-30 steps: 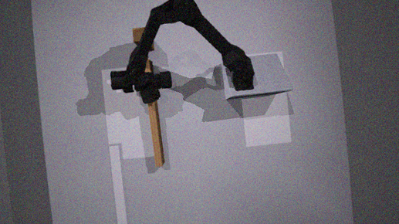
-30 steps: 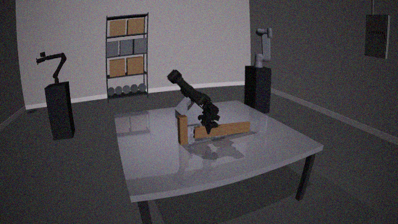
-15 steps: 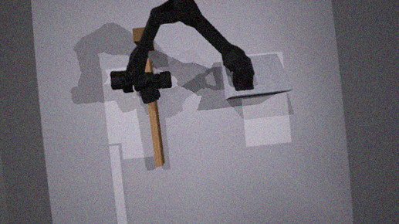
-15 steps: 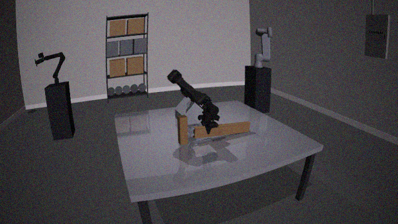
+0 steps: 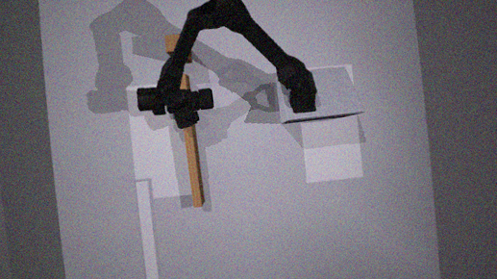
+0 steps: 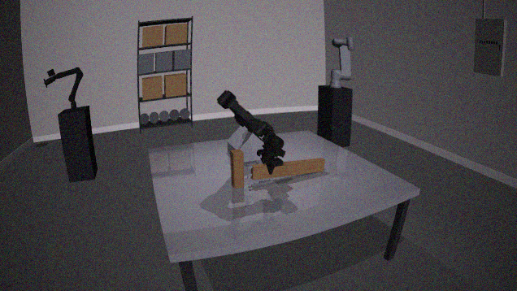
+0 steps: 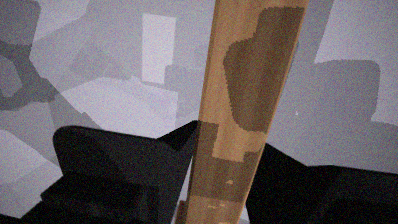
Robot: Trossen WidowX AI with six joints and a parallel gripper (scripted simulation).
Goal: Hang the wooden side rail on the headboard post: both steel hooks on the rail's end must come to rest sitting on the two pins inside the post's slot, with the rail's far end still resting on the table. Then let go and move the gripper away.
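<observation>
My gripper tip is now 17 cm to the left of the wooden headboard post and 4 cm below it.
</observation>
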